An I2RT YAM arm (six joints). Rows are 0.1 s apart.
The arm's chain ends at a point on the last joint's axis. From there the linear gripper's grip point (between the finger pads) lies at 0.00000 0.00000 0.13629 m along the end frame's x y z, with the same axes.
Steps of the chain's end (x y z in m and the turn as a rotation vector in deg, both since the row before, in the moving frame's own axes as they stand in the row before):
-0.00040 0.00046 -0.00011 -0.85 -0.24 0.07
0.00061 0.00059 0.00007 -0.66 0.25 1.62
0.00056 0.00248 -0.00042 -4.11 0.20 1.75
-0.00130 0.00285 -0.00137 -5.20 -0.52 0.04
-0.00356 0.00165 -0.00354 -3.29 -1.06 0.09
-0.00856 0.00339 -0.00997 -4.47 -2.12 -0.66
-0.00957 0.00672 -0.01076 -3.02 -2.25 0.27
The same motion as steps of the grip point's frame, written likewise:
-0.00097 0.00248 -0.00013 -0.85 -0.24 0.07
0.00118 0.00217 0.00006 -0.66 0.25 1.62
0.00089 0.01225 -0.00077 -4.11 0.20 1.75
-0.00254 0.01520 -0.00194 -5.20 -0.52 0.04
-0.00609 0.00947 -0.00379 -3.29 -1.06 0.09
-0.01354 0.01404 -0.01048 -4.47 -2.12 -0.66
-0.01494 0.01389 -0.01105 -3.02 -2.25 0.27

